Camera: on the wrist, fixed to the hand. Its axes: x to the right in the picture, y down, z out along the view.
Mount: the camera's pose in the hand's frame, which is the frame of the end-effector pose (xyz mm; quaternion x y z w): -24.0 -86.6 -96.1 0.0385 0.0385 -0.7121 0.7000
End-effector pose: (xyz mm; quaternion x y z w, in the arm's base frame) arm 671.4 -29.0 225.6 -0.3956 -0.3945 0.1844 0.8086
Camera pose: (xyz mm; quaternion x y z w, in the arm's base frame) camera 730.6 -144.8 245.7 0.0280 -0.5196 -0.4468 0.7277
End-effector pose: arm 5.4 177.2 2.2 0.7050 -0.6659 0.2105 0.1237
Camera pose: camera 77.9 249.3 84.9 0.9643 0.0488 0.1120 0.2350
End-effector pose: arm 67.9 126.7 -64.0 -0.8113 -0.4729 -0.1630 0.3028
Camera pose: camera -17.0 80.6 25.3 -0.2132 -0.9033 -0.3427 0.1453
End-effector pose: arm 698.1 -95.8 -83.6 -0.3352 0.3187 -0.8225 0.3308
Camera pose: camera 609.6 1.5 -82.1 0.4172 0.0345 0.8365 0.3535
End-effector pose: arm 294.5 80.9 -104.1 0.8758 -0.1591 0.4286 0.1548
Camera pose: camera 248.7 201.6 -78.8 0.7158 0.5347 0.2296 0.3860
